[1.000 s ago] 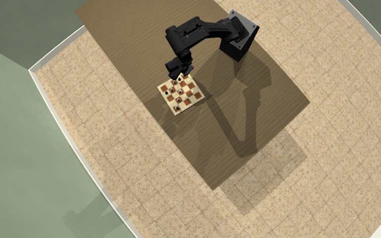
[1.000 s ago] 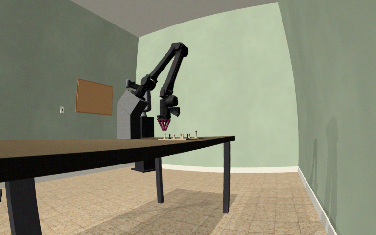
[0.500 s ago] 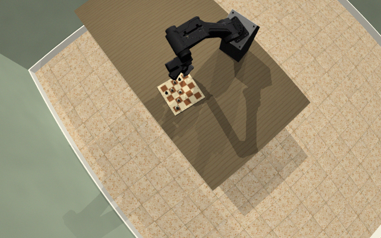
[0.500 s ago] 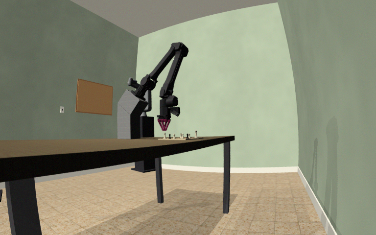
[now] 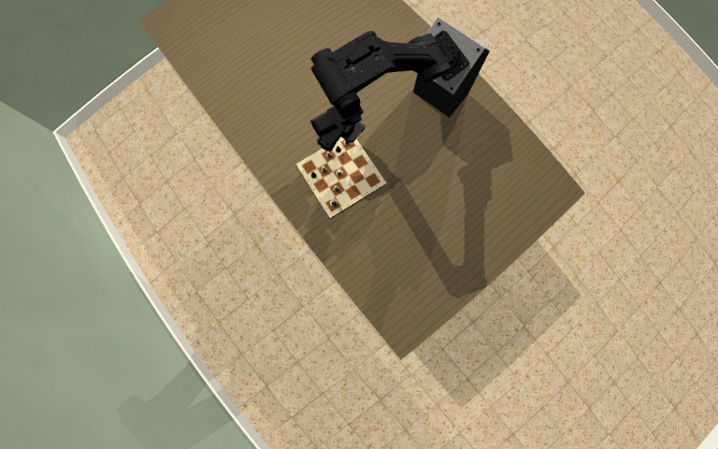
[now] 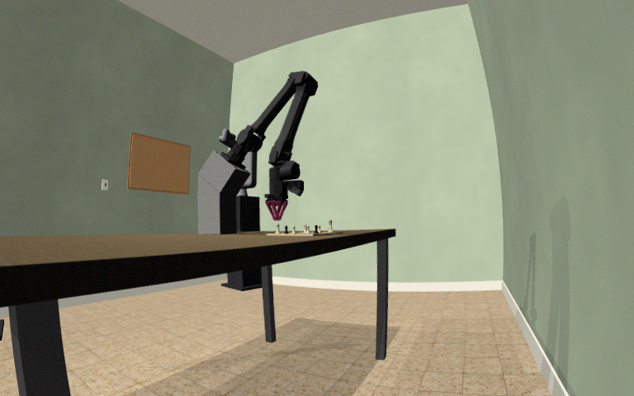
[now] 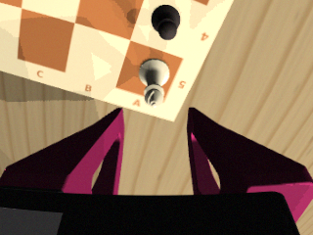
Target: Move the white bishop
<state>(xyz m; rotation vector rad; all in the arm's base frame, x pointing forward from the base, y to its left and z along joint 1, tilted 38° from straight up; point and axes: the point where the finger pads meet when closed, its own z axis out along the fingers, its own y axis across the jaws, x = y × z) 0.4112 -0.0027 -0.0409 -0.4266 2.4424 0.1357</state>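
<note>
The white bishop is 40 mm below my hand. From my hand the other things lie so: large white piece 140 mm ahead, 170 mm to the left, 40 mm below; small chessboard 70 mm ahead, 90 mm to the left, 60 mm below.
</note>
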